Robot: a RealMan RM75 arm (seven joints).
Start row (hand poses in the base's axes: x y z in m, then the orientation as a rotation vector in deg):
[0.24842 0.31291 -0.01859 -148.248 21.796 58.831]
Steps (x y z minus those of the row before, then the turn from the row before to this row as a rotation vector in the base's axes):
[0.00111 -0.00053 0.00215 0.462 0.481 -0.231]
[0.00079 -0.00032 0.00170 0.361 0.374 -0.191]
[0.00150 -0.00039 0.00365 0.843 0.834 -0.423]
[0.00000 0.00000 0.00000 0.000 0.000 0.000]
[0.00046 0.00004 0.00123 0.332 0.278 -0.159]
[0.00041 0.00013 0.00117 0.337 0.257 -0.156]
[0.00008 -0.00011 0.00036 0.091 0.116 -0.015]
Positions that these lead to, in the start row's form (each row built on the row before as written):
[0.24953 0.31238 -0.01644 -147.534 21.924 59.360]
[0.25032 0.31206 -0.01474 -146.971 22.036 59.765]
[0.25182 0.31167 -0.01109 -145.680 22.256 60.657]
[0.25182 0.31167 -0.01109 -145.680 22.256 60.657]
[0.25228 0.31171 -0.00986 -145.196 22.319 60.941]
[0.25269 0.31184 -0.00869 -144.717 22.369 61.197]
[0.25277 0.31173 -0.00833 -144.580 22.362 61.337]

